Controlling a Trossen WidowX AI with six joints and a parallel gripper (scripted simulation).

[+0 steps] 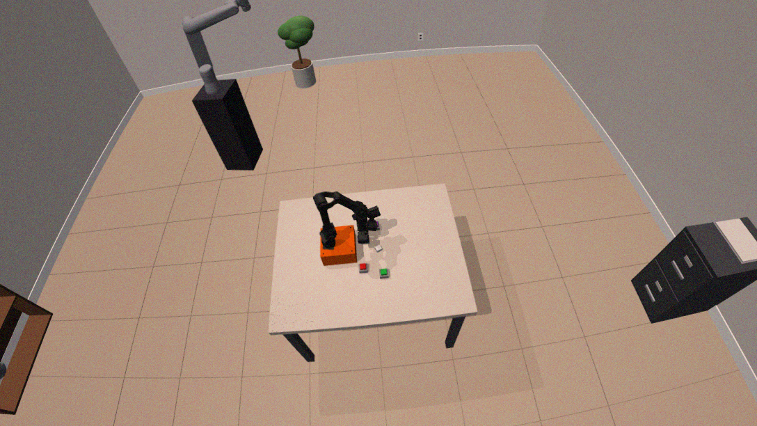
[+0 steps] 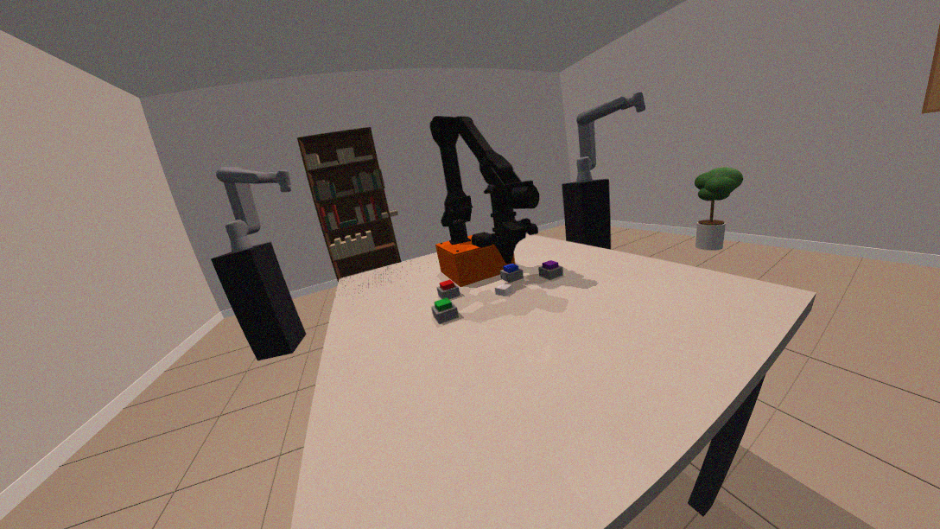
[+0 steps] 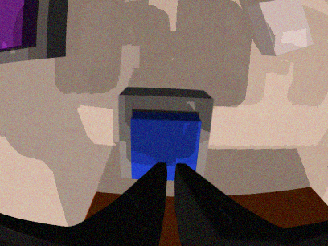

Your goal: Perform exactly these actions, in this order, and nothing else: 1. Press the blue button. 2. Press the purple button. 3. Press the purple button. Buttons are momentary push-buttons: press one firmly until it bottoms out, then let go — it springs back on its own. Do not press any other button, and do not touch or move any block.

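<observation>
The blue button lies 20 mm below my gripper tip. Also, from my gripper tip: purple button: 100 mm to the left, 50 mm ahead, 10 mm below; then red button: 190 mm to the right, 20 mm ahead, 10 mm below; then small white block: 90 mm ahead, 50 mm to the right, 40 mm below.
</observation>
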